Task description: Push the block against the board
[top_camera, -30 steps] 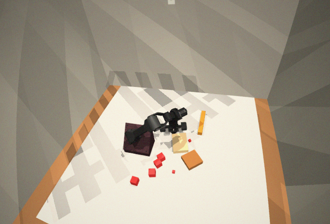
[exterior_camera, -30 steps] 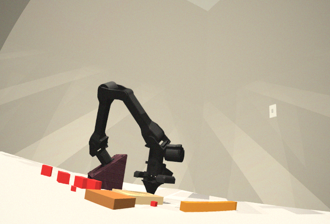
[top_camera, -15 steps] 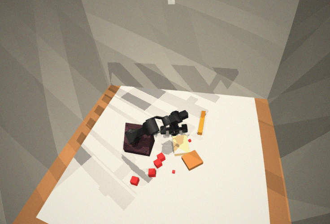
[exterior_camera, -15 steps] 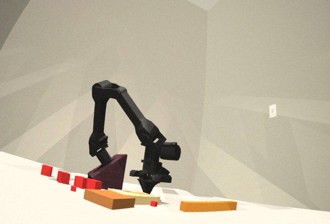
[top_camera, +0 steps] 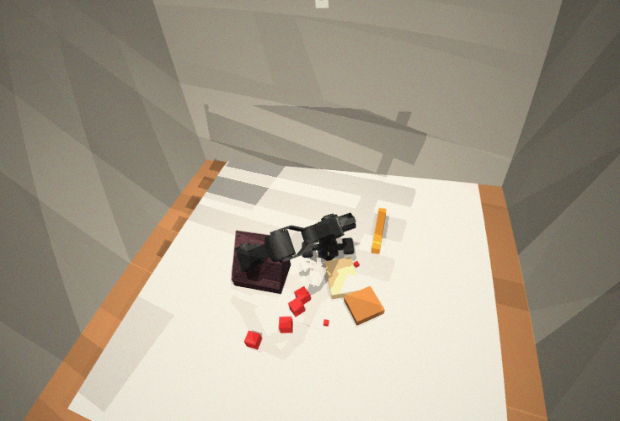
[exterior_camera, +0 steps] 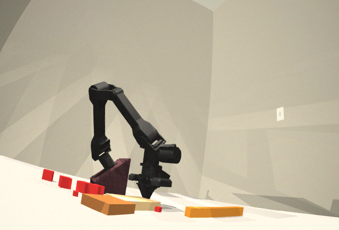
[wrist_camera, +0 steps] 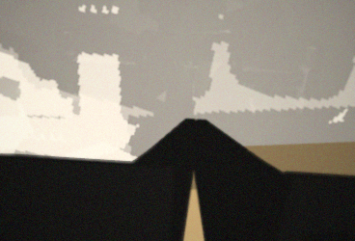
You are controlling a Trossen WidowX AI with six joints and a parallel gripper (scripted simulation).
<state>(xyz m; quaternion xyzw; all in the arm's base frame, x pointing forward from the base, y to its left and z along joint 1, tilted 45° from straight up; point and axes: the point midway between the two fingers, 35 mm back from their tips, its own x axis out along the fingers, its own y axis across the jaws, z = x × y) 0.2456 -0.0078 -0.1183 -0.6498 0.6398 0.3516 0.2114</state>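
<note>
My gripper tip is 7 cm to the left of the pale yellow slab and 6 cm short of it. Also, from my gripper tip: orange square block 18 cm to the right, 14 cm ahead; then board 18 cm ahead, 17 cm to the left, 1 cm above.
</note>
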